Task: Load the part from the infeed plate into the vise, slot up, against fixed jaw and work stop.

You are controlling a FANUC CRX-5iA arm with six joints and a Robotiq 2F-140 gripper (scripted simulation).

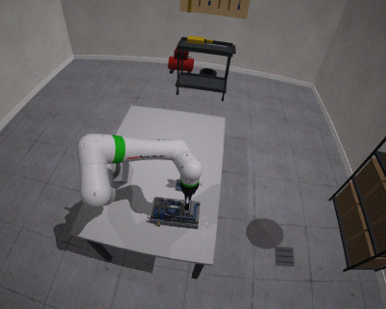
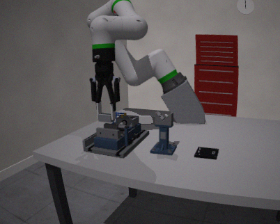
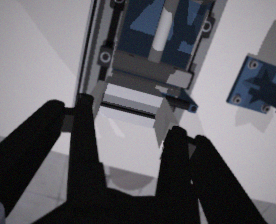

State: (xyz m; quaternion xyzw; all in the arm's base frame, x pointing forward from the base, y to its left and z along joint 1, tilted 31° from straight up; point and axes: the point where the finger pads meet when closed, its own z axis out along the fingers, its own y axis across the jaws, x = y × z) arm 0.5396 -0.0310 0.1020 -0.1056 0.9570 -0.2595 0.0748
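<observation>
Now: the air cylinder rod 9 cm behind my hand, 8 cm below it and 1 cm to the left of it. From my hand the other things lie so: part: 2 cm below; blue work stop: 10 cm below, 9 cm to the left, 1 cm behind; black infeed plate: 40 cm to the left, 16 cm below, 12 cm behind.
</observation>
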